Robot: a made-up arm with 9 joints. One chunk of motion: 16 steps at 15 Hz.
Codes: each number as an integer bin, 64 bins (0 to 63) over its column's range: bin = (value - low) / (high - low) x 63, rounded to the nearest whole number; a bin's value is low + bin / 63 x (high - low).
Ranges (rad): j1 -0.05..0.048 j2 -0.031..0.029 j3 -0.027..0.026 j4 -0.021..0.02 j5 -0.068..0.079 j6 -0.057..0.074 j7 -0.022..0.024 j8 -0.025..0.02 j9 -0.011..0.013
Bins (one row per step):
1: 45 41 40 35 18 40 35 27 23
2: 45 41 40 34 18 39 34 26 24
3: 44 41 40 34 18 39 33 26 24
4: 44 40 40 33 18 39 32 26 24
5: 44 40 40 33 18 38 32 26 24
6: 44 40 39 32 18 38 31 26 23
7: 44 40 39 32 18 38 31 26 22
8: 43 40 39 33 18 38 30 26 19
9: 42 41 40 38 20 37 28 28 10
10: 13 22 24 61 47 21 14 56 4
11: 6 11 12 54 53 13 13 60 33
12: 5 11 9 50 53 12 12 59 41
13: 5 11 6 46 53 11 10 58 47
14: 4 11 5 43 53 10 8 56 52
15: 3 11 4 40 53 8 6 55 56
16: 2 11 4 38 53 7 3 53 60
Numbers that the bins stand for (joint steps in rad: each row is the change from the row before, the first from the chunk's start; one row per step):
1: 0.02000 0.00805 0.00665 0.00178 -0.02600 0.02617 0.00356 -0.00571 -0.00224
2: 0.02000 0.00805 0.00665 0.00113 -0.02600 0.02410 0.00283 -0.00643 -0.00186
3: 0.01844 0.00805 0.00665 0.00113 -0.02600 0.02410 0.00210 -0.00643 -0.00186
4: 0.01844 0.00710 0.00665 0.00048 -0.02600 0.02410 0.00137 -0.00643 -0.00186
5: 0.01844 0.00710 0.00665 0.00048 -0.02600 0.02202 0.00137 -0.00643 -0.00186
6: 0.01844 0.00710 0.00581 -0.00017 -0.02600 0.02202 0.00063 -0.00643 -0.00224
7: 0.01844 0.00710 0.00581 -0.00017 -0.02600 0.02202 0.00063 -0.00643 -0.00262
8: 0.01689 0.00710 0.00581 0.00048 -0.02600 0.02202 -0.00010 -0.00643 -0.00376
9: 0.01533 0.00805 0.00665 0.00373 -0.02133 0.01994 -0.00156 -0.00500 -0.00719
10: -0.02978 -0.01005 -0.00681 0.01870 0.04167 -0.01333 -0.01178 0.01500 -0.00948
11: -0.04067 -0.02052 -0.01690 0.01414 0.05567 -0.02997 -0.01251 0.01786 0.00157
12: -0.04222 -0.02052 -0.01943 0.01154 0.05567 -0.03205 -0.01324 0.01714 0.00462
13: -0.04222 -0.02052 -0.02195 0.00894 0.05567 -0.03413 -0.01470 0.01643 0.00690
14: -0.04378 -0.02052 -0.02279 0.00698 0.05567 -0.03621 -0.01616 0.01500 0.00881
15: -0.04533 -0.02052 -0.02363 0.00503 0.05567 -0.04037 -0.01762 0.01429 0.01033
16: -0.04689 -0.02052 -0.02363 0.00373 0.05567 -0.04244 -0.01981 0.01286 0.01186

